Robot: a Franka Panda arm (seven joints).
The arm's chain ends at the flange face. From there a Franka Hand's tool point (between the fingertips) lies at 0.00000 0.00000 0.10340 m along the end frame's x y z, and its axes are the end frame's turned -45 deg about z.
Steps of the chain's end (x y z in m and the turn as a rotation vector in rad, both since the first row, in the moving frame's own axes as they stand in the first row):
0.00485, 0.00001, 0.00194, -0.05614, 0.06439, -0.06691
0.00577, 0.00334, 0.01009, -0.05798, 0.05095, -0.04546
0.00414, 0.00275, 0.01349, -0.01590, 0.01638, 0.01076
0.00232, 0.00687, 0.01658, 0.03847, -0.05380, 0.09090
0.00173, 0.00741, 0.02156, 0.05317, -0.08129, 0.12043
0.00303, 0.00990, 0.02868, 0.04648, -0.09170, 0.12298
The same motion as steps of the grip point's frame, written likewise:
0.00432, 0.01221, 0.00156, -0.08523, 0.00583, -0.06691
0.00139, 0.01441, 0.00978, -0.07703, -0.00497, -0.04546
0.00101, 0.00723, 0.01346, -0.02283, 0.00034, 0.01076
-0.00403, -0.00028, 0.01635, 0.06524, -0.01084, 0.09090
-0.00547, -0.00345, 0.02107, 0.09508, -0.01988, 0.12043
-0.00753, -0.00112, 0.02813, 0.09771, -0.03198, 0.12298

